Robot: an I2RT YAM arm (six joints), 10 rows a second.
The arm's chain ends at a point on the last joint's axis. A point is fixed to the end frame.
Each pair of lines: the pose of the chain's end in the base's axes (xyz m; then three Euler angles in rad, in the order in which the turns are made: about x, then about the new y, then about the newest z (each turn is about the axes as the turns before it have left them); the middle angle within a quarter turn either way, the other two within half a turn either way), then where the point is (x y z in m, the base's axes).
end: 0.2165, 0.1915, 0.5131, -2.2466, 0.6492, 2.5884
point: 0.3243 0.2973 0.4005
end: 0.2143, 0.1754, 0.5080, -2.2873, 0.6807, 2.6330
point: 0.3261 0.2745 0.3933
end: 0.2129, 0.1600, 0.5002, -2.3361, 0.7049, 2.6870
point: 0.3275 0.2523 0.3825
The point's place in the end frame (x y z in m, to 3 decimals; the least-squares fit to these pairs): 0.017 -0.015 0.187
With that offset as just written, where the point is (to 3 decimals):
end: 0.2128, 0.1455, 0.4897, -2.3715, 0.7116, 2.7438
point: 0.327 0.234 0.369
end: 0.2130, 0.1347, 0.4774, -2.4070, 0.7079, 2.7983
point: 0.326 0.220 0.353
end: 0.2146, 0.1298, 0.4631, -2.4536, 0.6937, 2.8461
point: 0.325 0.211 0.334
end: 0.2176, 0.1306, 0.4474, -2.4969, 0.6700, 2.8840
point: 0.324 0.208 0.313
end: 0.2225, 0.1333, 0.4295, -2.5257, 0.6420, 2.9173
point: 0.324 0.209 0.290
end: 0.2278, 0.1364, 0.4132, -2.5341, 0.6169, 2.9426
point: 0.325 0.213 0.271
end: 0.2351, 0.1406, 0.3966, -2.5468, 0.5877, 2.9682
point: 0.327 0.218 0.251
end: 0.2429, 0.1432, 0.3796, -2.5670, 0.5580, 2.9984
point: 0.329 0.219 0.231
